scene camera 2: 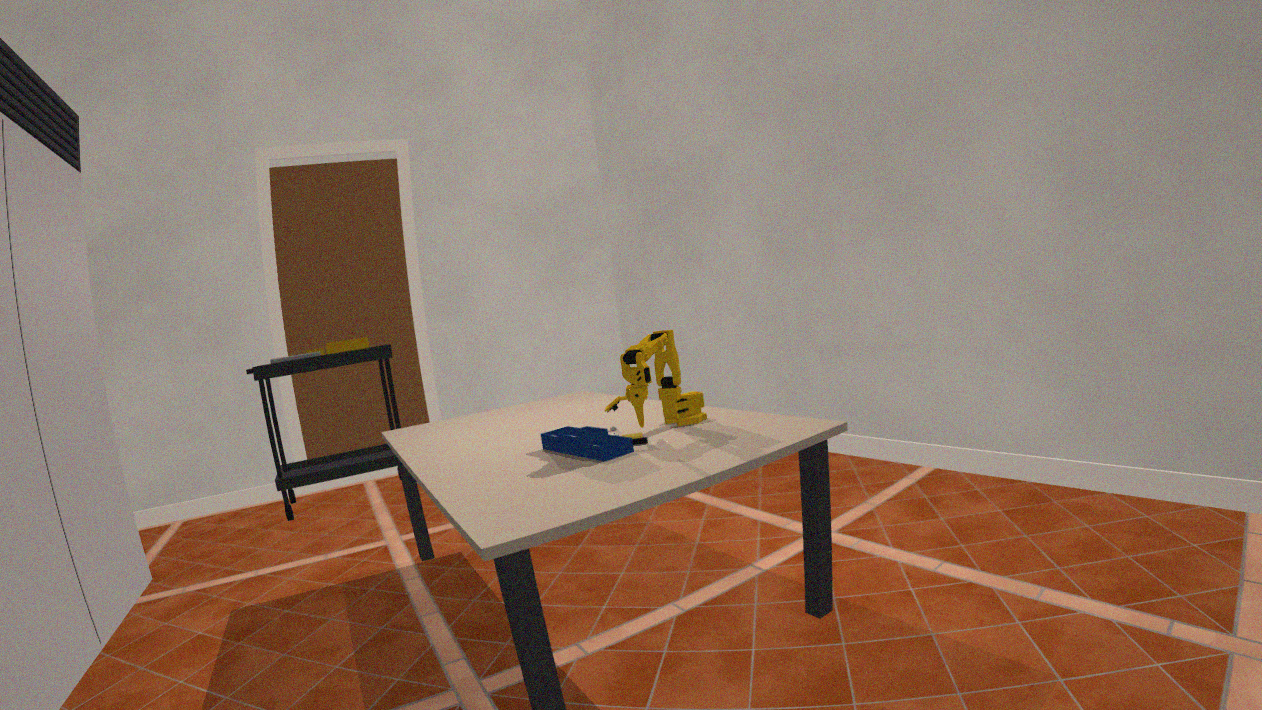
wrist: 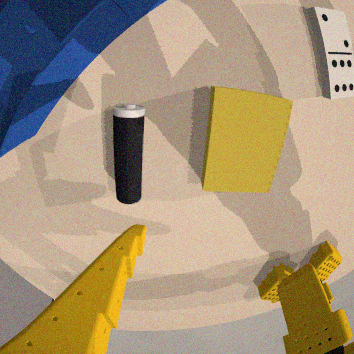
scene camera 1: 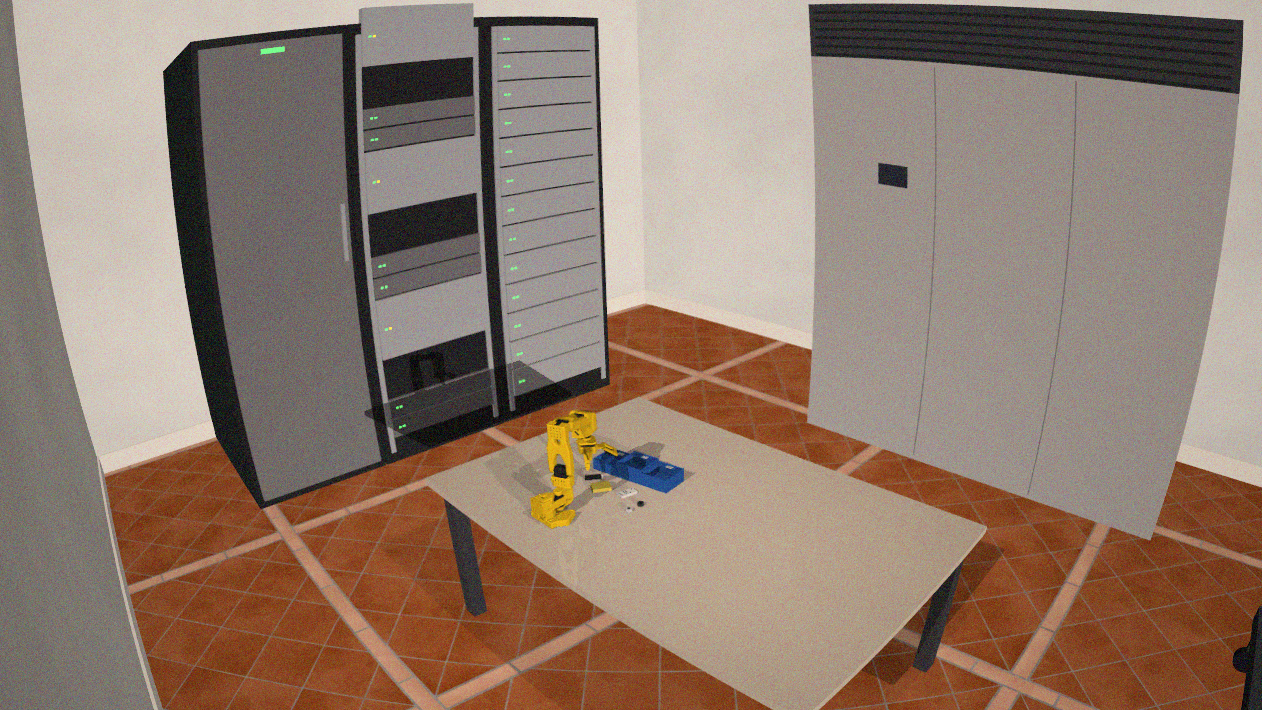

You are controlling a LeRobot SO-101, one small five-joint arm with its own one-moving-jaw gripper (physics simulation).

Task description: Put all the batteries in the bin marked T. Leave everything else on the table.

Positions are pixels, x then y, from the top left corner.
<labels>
blue bins: scene camera 2 594, 443; wrist 51, 51; scene camera 1 639, 468
</labels>
